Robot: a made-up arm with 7 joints.
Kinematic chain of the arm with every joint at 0, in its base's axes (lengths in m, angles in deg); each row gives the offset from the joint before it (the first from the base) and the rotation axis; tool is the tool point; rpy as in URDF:
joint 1: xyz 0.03 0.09 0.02 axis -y
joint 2: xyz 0 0.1 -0.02 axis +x
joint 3: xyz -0.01 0 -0.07 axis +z
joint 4: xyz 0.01 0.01 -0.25 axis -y
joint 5: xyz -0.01 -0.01 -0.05 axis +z
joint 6: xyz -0.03 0 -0.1 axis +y
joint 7: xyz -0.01 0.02 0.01 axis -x
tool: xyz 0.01 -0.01 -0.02 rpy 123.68 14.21 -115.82
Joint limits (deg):
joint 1: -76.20..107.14
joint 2: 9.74..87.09
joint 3: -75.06..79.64
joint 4: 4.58..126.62
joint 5: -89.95..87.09
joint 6: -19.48..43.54
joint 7: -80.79..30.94
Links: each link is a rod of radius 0.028 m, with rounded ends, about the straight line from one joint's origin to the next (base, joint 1, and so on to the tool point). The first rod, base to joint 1, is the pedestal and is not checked.
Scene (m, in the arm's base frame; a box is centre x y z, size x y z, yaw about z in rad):
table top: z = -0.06
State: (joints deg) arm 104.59 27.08 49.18 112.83 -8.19 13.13 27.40
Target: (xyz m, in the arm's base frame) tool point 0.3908 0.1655 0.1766
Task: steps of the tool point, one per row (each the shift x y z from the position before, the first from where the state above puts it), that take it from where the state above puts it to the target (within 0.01 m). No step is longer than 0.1 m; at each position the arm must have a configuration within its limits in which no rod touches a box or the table.
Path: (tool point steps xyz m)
1: 0.0280 -0.0328 0.0278
2: 0.0307 -0.0409 0.0188
3: 0.0313 -0.0471 0.0079
4: 0.0296 -0.0512 -0.0038
5: 0.0259 -0.0526 -0.0156
6: 0.0206 -0.0513 -0.0265

